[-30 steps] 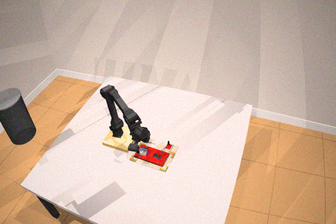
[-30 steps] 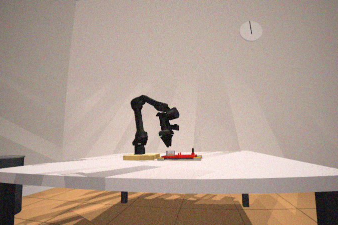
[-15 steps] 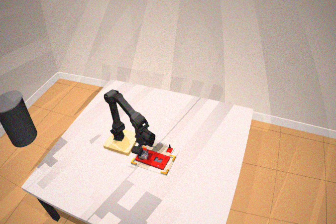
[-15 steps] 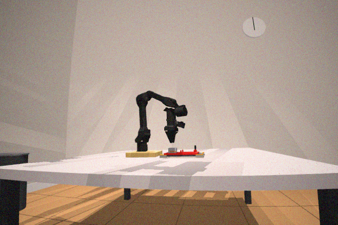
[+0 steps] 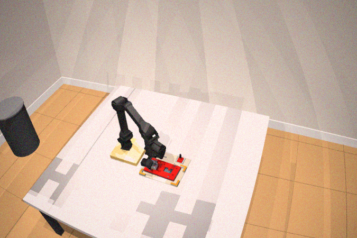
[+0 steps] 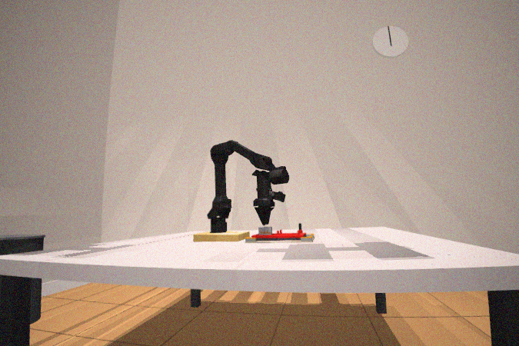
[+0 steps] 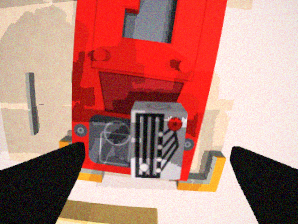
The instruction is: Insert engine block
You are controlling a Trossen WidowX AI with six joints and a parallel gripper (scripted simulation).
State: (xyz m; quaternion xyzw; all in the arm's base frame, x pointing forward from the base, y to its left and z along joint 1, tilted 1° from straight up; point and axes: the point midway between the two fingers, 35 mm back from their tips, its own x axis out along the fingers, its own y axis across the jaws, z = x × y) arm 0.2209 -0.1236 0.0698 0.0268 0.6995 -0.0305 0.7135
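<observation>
My gripper tip is now 30 mm above the grey engine block and 10 mm to the right of it. From my gripper tip the other things lie so: black peg (140 mm ahead, 110 mm to the left, 30 mm below).
</observation>
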